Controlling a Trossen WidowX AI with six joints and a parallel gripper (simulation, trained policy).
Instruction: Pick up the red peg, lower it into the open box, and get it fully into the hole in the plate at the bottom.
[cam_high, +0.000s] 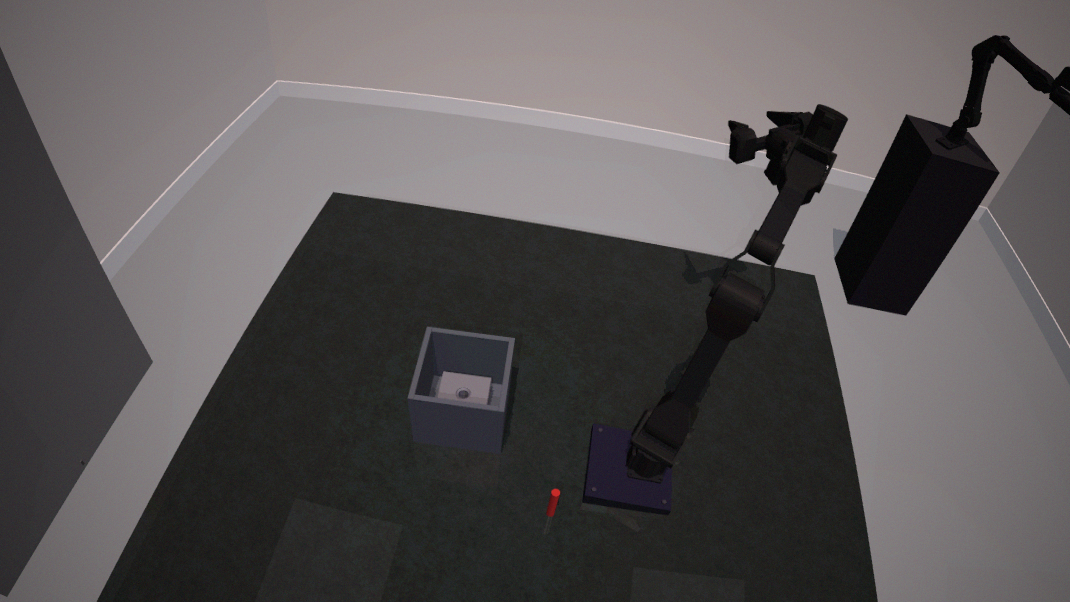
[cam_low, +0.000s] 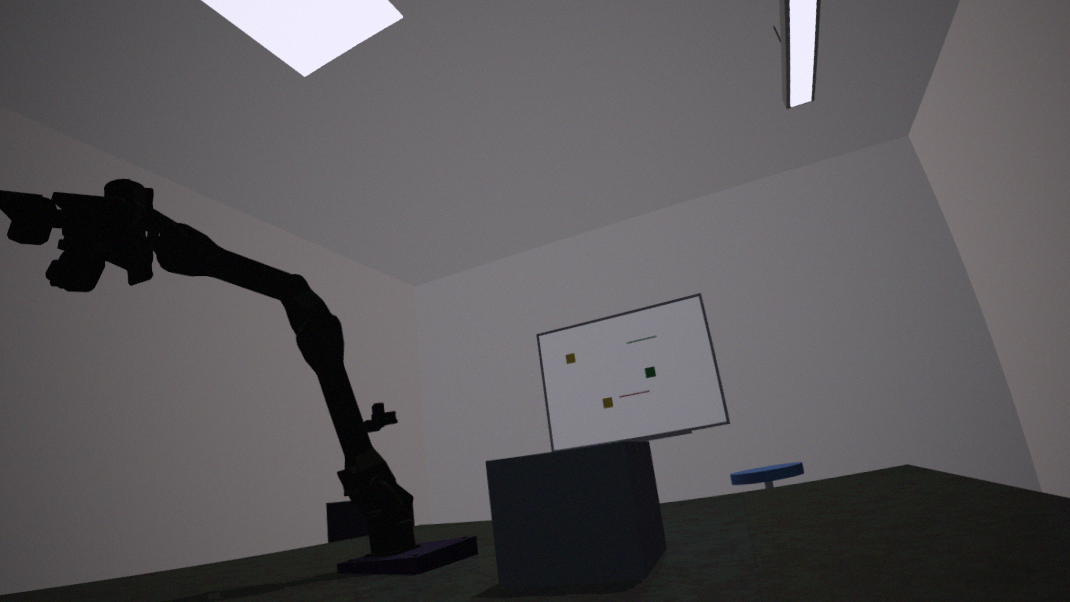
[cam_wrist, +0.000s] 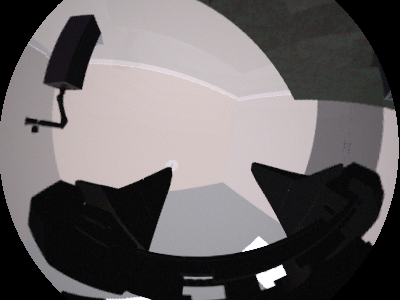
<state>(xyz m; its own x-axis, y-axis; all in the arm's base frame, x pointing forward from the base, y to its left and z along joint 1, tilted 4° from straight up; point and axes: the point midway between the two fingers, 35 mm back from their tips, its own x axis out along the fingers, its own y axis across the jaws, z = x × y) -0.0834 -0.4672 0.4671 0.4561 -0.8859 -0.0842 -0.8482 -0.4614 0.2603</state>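
The red peg lies 250 mm ahead of my gripper tip, 630 mm to the left of it and 420 mm below it. Also, from my gripper tip: pale plate: 440 mm ahead, 460 mm to the left, 410 mm below.
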